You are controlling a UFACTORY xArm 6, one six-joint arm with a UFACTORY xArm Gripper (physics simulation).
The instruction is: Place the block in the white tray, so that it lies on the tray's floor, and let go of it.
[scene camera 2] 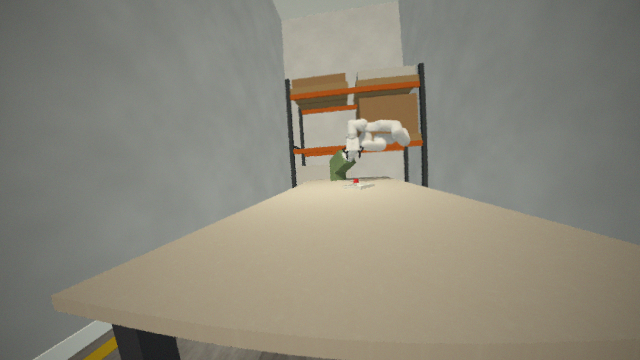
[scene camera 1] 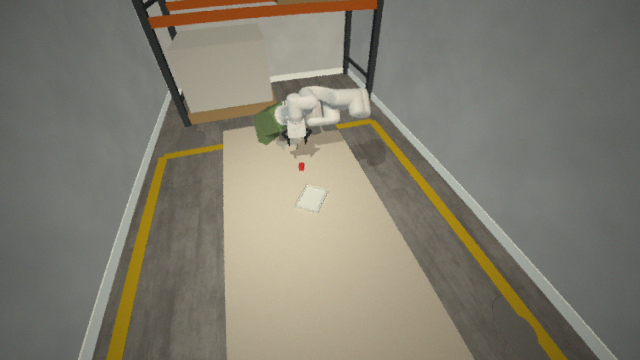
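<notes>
A small red block stands on the table, outside the tray, in scene camera 1 a little above the tray. The shallow white tray lies flat on the table; in scene camera 2 it is seen nearly edge-on, in front of the block. My gripper points down with its dark fingers wide open and nothing between them. It hangs above the table, higher than the block and behind it, on the side away from the tray.
The tan table is long. A green angular object stands at its far end, by the white arm. A shelf rack with cartons stands behind, and grey walls run along both sides.
</notes>
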